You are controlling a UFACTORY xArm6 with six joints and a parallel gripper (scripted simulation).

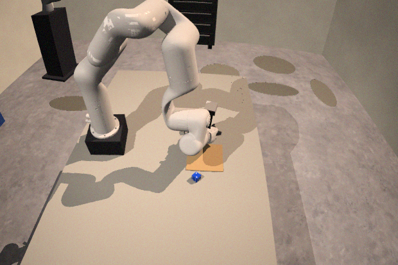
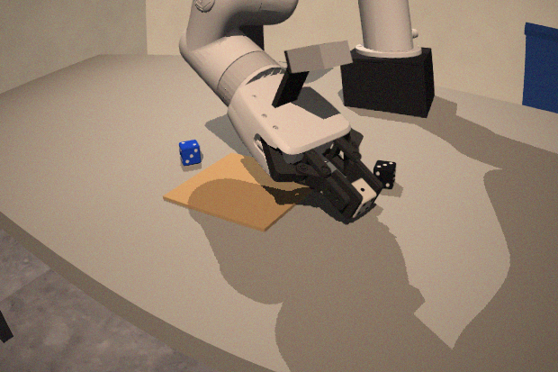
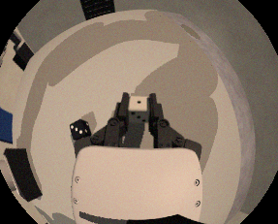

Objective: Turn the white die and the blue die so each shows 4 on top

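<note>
The black die lies 90 mm behind my hand, 20 mm to the right of it and 20 mm below it. Round my hand: white die 10 mm to the left, 10 mm below; then blue die 250 mm to the right, 20 mm below; then orange mat 10 mm ahead, 140 mm to the right, 30 mm below.
</note>
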